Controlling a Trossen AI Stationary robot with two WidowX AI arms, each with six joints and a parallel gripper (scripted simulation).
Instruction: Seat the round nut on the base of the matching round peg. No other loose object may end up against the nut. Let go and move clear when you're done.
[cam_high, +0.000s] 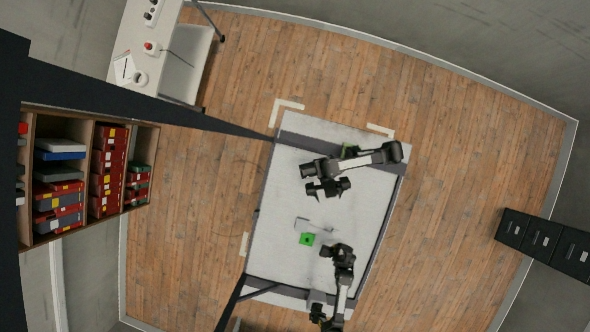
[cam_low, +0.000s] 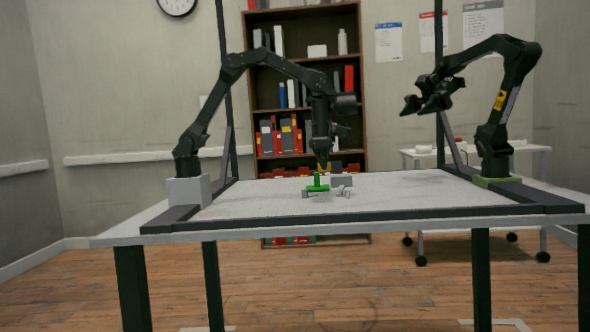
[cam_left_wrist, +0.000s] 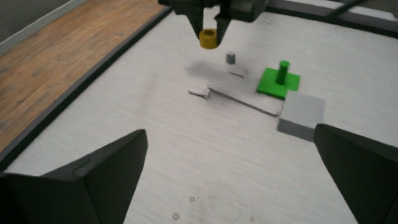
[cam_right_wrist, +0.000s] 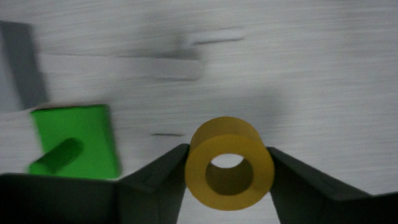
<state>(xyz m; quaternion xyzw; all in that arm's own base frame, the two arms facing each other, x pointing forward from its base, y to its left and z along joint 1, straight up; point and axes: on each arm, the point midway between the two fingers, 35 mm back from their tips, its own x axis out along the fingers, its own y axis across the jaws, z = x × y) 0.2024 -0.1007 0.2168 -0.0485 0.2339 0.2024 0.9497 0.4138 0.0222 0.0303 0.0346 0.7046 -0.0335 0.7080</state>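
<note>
The grey block is 200 mm behind my right hand, 70 mm to the left of it and 110 mm below it. From my right hand the other things lie so: flat square 50 mm behind, 40 mm to the right, 130 mm below; small grey cube 30 mm behind, 60 mm to the right, 110 mm below.
</note>
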